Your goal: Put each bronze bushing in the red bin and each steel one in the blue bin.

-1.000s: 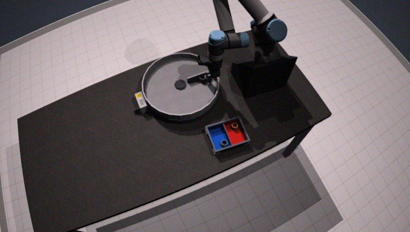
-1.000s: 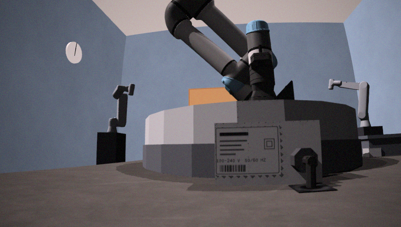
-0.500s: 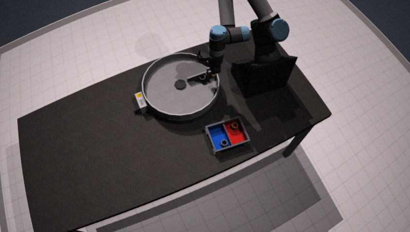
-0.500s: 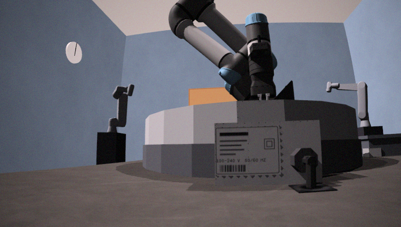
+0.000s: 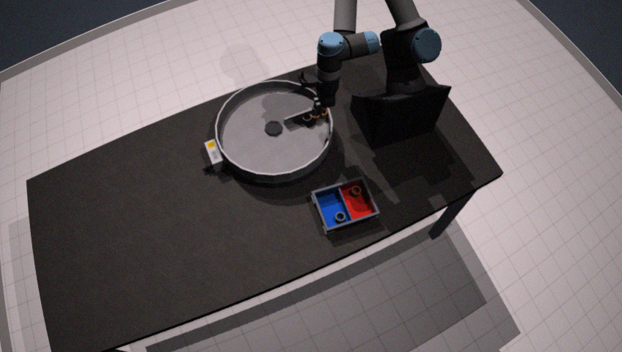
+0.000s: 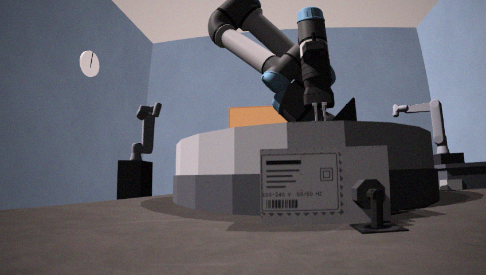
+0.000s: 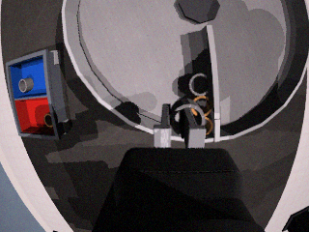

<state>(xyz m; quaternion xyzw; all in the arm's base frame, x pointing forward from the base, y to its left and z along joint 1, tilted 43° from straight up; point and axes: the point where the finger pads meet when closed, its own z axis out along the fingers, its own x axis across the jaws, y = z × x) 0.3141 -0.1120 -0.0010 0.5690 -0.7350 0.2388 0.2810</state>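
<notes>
Right now my hand is 30 cm to the right of the red bin, 14 cm above it and 6 cm short of it. Also, from my hand: grey turntable: 14 cm ahead, 11 cm below, 7 cm to the right.
</notes>
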